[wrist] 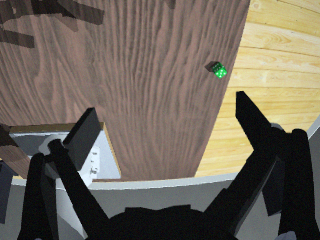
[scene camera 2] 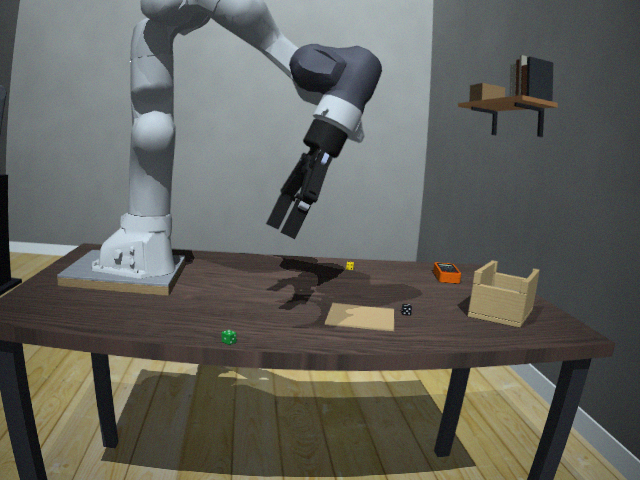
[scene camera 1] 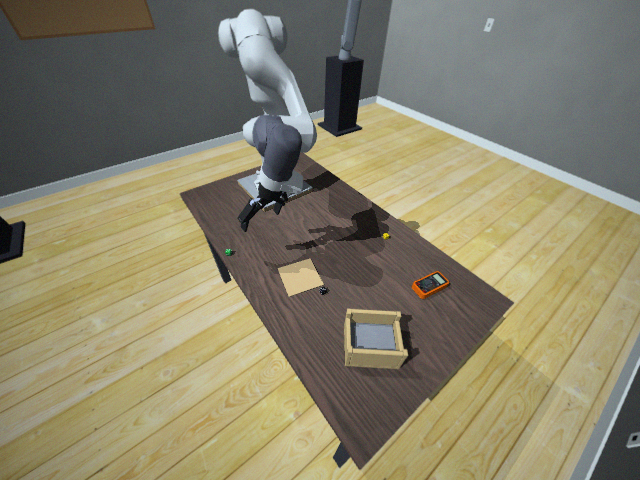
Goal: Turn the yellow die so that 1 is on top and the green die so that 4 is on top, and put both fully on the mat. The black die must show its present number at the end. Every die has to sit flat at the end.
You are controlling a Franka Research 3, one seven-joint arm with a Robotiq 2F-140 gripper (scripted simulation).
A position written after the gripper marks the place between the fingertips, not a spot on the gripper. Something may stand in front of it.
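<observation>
Gripper point(scene camera 2: 279, 230) visible, also at point(scene camera 1: 260, 220) and point(wrist: 165, 111). A tan mat point(scene camera 2: 345, 315) appears, likewise the mat point(scene camera 1: 302, 276); in the wrist view the mat is out of frame. A wooden box point(scene camera 2: 498, 304) is present, with the box point(scene camera 1: 374, 339) visible too; in the wrist view the box is out of frame.
</observation>
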